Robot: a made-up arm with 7 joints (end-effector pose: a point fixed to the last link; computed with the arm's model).
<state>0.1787 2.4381 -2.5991 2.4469 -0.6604 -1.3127 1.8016</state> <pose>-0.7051 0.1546 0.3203 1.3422 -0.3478 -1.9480</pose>
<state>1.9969 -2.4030 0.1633 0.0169 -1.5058 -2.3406 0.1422</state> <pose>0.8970 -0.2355 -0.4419 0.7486 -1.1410 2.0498</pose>
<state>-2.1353 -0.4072 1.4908 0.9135 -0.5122 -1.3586 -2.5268</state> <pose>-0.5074 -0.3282 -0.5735 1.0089 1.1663 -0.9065</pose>
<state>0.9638 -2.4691 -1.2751 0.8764 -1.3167 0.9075 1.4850</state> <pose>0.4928 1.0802 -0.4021 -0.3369 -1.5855 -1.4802</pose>
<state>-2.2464 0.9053 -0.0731 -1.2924 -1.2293 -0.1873 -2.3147</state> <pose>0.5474 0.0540 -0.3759 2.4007 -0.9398 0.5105</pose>
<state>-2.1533 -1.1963 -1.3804 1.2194 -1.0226 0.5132 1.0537</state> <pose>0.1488 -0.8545 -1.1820 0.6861 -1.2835 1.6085</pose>
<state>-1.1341 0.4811 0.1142 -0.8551 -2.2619 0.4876 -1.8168</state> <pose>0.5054 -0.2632 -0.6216 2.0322 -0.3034 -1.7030</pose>
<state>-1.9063 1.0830 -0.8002 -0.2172 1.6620 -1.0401 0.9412</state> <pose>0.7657 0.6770 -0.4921 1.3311 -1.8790 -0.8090</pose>
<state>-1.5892 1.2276 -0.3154 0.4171 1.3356 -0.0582 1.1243</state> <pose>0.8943 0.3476 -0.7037 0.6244 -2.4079 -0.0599</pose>
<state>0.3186 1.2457 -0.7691 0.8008 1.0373 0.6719 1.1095</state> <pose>-0.3134 -0.9888 -0.4626 2.4002 1.7489 0.8171</pose>
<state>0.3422 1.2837 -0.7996 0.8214 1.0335 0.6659 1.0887</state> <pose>-0.3326 -0.9902 -0.4080 2.3623 1.7329 0.7861</pose>
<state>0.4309 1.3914 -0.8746 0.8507 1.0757 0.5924 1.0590</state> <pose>-0.3695 -0.9767 -0.2519 2.2289 1.7190 0.6909</pose>
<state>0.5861 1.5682 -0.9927 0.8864 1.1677 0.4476 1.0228</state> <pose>-0.4043 -0.8967 0.0192 2.0174 1.7398 0.4679</pose>
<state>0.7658 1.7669 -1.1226 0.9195 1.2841 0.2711 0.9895</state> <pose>-0.3785 -0.7212 0.3158 1.8026 1.8089 0.1324</pose>
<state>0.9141 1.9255 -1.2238 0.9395 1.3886 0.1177 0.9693</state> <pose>-0.2847 -0.5308 0.5131 1.6414 1.8913 -0.1856</pose>
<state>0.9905 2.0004 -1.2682 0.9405 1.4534 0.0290 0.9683</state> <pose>-0.2098 -0.4302 0.5877 1.5557 1.9399 -0.3518</pose>
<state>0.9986 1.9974 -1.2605 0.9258 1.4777 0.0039 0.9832</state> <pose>-0.2019 -0.4285 0.5908 1.5367 1.9436 -0.3548</pose>
